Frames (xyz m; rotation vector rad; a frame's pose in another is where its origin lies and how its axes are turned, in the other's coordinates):
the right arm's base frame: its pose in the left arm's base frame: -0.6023 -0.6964 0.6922 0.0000 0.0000 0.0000
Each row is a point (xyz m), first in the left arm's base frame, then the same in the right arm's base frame.
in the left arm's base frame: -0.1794 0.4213 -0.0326
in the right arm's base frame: 0.4229 1.1177 -0.7248
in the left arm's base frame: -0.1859 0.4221 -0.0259
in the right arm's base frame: 0.4164 1.1185 -0.7181
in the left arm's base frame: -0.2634 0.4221 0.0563
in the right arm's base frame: 0.3389 1.1185 -0.6359
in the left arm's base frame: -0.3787 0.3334 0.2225
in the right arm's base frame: 0.2236 1.0298 -0.4697
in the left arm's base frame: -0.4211 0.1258 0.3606
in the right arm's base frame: 0.1812 0.8222 -0.3316
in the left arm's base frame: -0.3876 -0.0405 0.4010
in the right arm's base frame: 0.2147 0.6559 -0.2912
